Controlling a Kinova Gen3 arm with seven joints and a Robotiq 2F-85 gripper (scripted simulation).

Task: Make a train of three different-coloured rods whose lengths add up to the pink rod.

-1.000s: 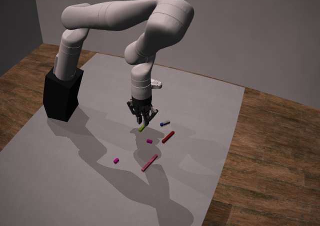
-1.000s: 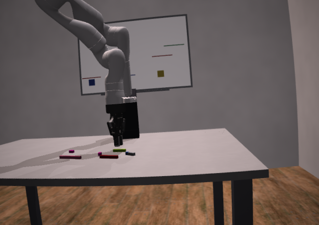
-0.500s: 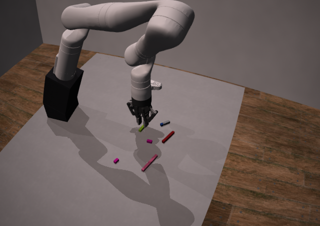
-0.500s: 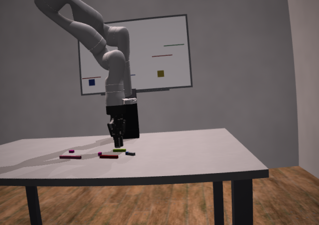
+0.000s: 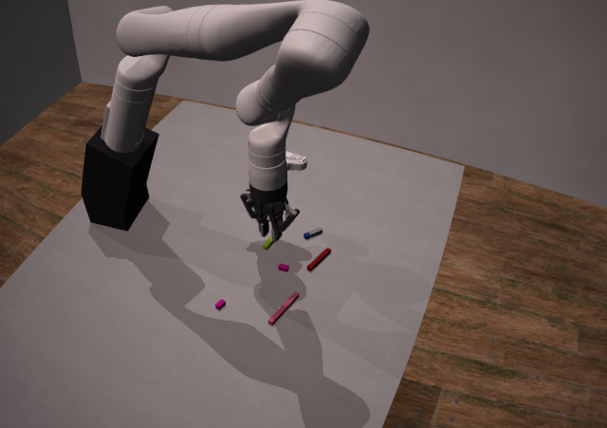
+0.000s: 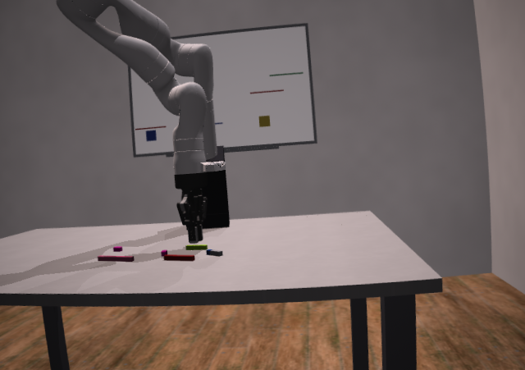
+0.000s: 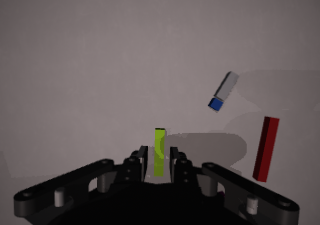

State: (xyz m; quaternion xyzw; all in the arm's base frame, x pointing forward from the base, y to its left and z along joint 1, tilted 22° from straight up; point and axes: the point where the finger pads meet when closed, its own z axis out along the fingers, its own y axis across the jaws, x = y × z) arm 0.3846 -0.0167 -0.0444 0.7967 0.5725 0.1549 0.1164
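Right now my hand is 3 cm above the lime rod. Also, from my hand: blue rod: 7 cm ahead, 3 cm to the left, 3 cm below; then red rod: 11 cm ahead, 3 cm to the right, 3 cm below; then grey rod: 9 cm ahead, 5 cm to the left, 3 cm below.
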